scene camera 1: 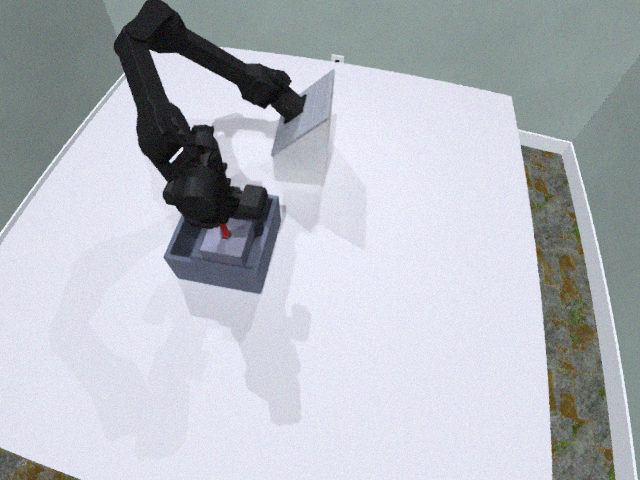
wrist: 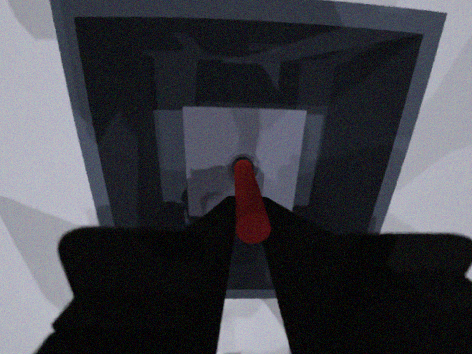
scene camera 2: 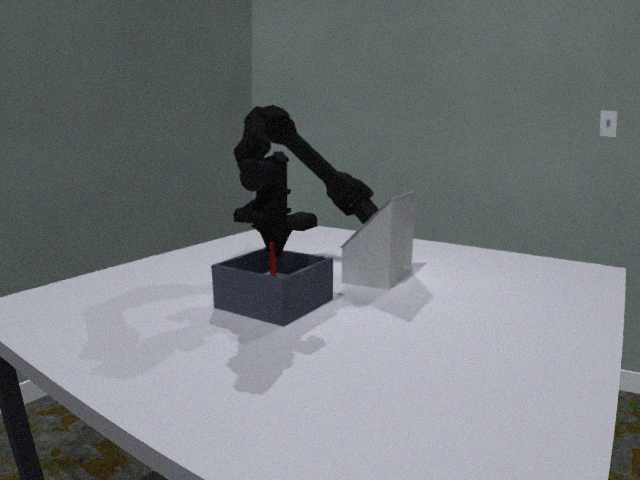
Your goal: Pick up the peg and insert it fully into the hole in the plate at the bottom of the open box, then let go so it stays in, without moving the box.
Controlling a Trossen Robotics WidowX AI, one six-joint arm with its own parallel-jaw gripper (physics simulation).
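Frame: origin at the arm's base, x ahead, y left, z up, level; centimetres.
Where they show: gripper, fingertip midpoint: (wrist: 246, 204) (scene camera 2: 274, 256); arm's base, origin of the base link: (scene camera 1: 295, 109) (scene camera 2: 375, 222).
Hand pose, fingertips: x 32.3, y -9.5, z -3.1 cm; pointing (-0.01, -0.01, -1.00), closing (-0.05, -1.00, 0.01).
Things, the pixels of their top centre, and the offset from my fingertips. Level surfaces: height alone.
- red peg, middle of its top: (wrist: 254, 229) (scene camera 1: 218, 213) (scene camera 2: 272, 242) dx +0.6, dy +0.0, dz +3.4 cm
- light plate, middle of its top: (wrist: 243, 168) (scene camera 1: 226, 234) dx +0.6, dy -0.1, dz -4.7 cm
- open blue-grey box, middle of its top: (wrist: 246, 187) (scene camera 1: 223, 225) (scene camera 2: 273, 261) dx +0.6, dy -0.1, dz -1.0 cm
- white table, its level: dz -10.8 cm
A red peg (scene camera 1: 224, 230) (scene camera 2: 272, 259) (wrist: 248, 200) stands nearly upright, its lower end at the hole in the light plate (scene camera 1: 217, 249) (wrist: 210, 135). In the wrist view the dark rim of the hole (wrist: 242, 159) shows behind the peg's lower end; whether the end is inside the hole cannot be told. The plate lies inside the open blue-grey box (scene camera 1: 219, 274) (scene camera 2: 248, 294) (wrist: 250, 9). My gripper (scene camera 2: 276, 250) (wrist: 246, 204) is shut on the peg, gripping it above the plate; the arm hides the fingertips in scene camera 1. Most of the peg stands above the plate.
A grey wedge-shaped stand (scene camera 1: 299, 165) (scene camera 2: 367, 263) carries the arm's base behind the box. The box walls stand around the plate on all sides. The white table (scene camera 1: 413, 310) (scene camera 2: 413, 372) bears shadows of the arm and box. A wall outlet (scene camera 1: 337, 58) (scene camera 2: 608, 123) is on the wall.
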